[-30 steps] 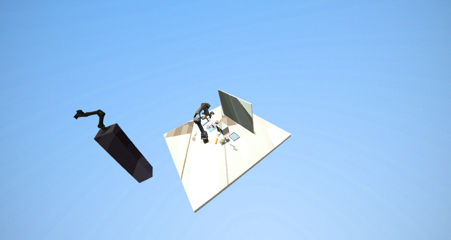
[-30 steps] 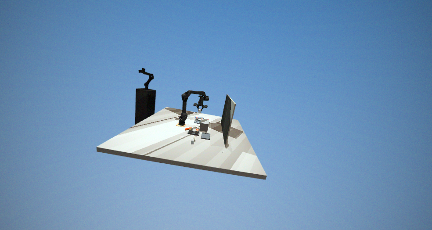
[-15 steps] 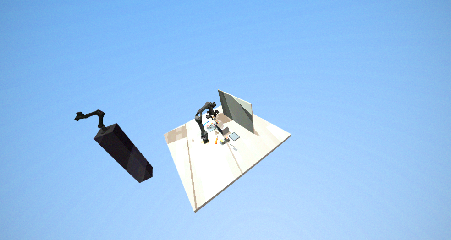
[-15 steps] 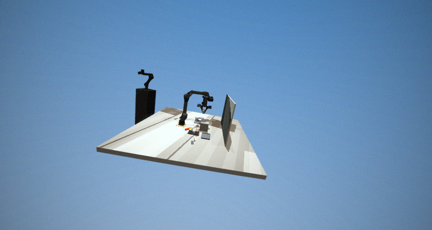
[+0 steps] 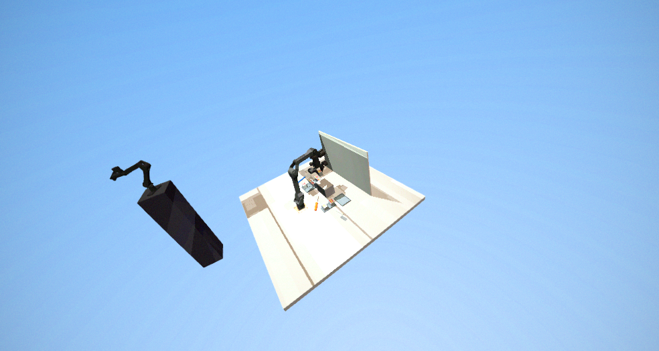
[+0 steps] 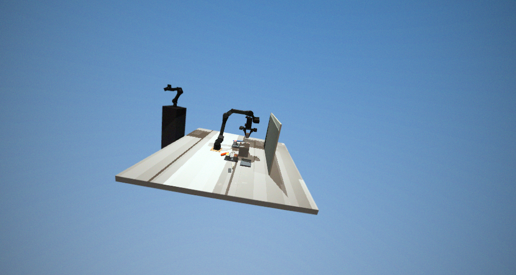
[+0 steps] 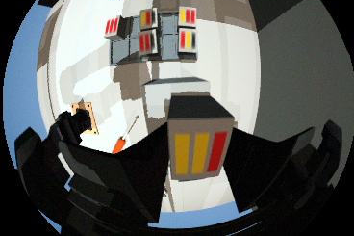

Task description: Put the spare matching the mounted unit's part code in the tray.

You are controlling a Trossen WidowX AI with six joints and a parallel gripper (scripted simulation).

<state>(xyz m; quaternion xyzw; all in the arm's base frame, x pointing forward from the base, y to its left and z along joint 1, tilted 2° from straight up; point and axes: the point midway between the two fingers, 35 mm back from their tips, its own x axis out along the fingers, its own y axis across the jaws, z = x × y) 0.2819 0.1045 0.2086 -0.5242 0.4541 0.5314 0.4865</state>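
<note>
The flat tray is 250 mm to the right of my gripper tip, 180 mm below it and 70 mm ahead of it. The rest, counted from my gripper tip: tall mirror-like panel 250 mm ahead, 40 mm above, 10 mm to the right; grey mounted unit 130 mm below, 40 mm to the right; spare 20 mm above.
</note>
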